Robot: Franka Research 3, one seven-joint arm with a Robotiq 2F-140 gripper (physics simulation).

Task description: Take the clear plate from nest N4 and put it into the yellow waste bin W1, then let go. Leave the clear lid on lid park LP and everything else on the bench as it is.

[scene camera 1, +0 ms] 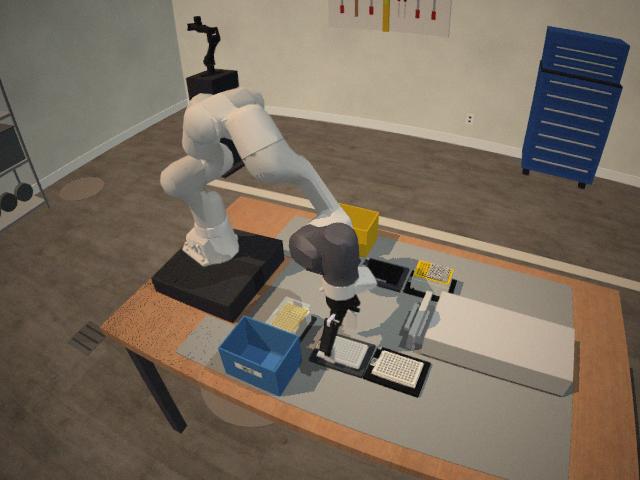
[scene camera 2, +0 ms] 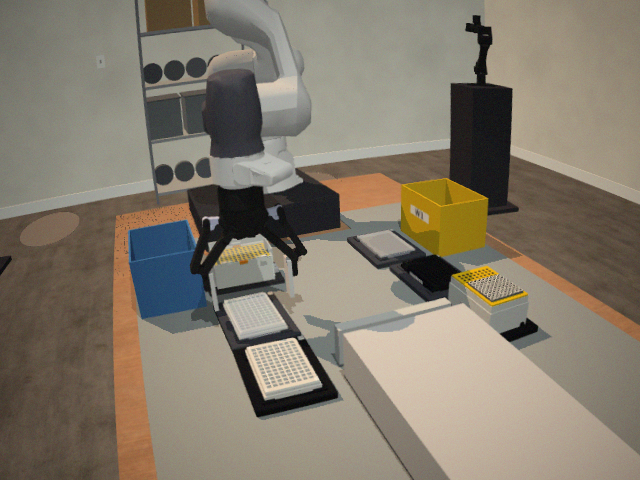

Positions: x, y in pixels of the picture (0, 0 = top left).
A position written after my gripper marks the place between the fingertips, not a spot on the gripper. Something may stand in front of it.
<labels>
my gripper: scene camera 1 340, 343; scene camera 2 253, 300
large pale device: scene camera 1; scene camera 2
white plate: scene camera 1 399, 369; scene camera 2 281, 369
tip box: scene camera 1; scene camera 2
clear lid: scene camera 2 385, 243
same spot on tip box: (scene camera 1: 427, 277) = (scene camera 2: 469, 285)
same spot on large pale device: (scene camera 2: 443, 387) = (scene camera 1: 485, 336)
</labels>
